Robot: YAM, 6 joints.
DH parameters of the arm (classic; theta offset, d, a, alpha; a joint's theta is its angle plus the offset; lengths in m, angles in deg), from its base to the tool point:
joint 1: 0 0.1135 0.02 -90
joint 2: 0 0 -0.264 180
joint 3: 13.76 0 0.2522 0
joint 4: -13.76 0 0.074 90
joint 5: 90 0 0 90
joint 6: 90 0.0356 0 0
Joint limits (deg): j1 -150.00..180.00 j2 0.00..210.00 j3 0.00..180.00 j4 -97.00..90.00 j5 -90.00..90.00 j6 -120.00..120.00
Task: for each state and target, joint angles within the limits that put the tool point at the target. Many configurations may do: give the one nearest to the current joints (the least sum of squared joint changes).
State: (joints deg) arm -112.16 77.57 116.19 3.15 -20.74 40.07
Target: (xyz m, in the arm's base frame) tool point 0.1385 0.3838 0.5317
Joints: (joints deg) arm -107.94 25.50 135.44 7.71 -22.40 40.07
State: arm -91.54 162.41 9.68 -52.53 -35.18 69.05
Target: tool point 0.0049 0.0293 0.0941
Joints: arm -77.54 163.37 5.01 -49.95 -18.18 69.05
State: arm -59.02 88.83 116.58 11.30 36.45 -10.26
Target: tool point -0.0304 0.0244 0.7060
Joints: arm -66.30 65.37 132.07 15.81 30.43 -10.26
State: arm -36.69 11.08 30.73 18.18 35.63 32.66
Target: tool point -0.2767 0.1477 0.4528
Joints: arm -32.30 0.00 80.44 39.38 40.23 32.66
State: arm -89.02 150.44 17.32 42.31 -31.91 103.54
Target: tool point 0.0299 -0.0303 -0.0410
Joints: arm -77.84 155.29 4.31 38.47 -39.93 103.54
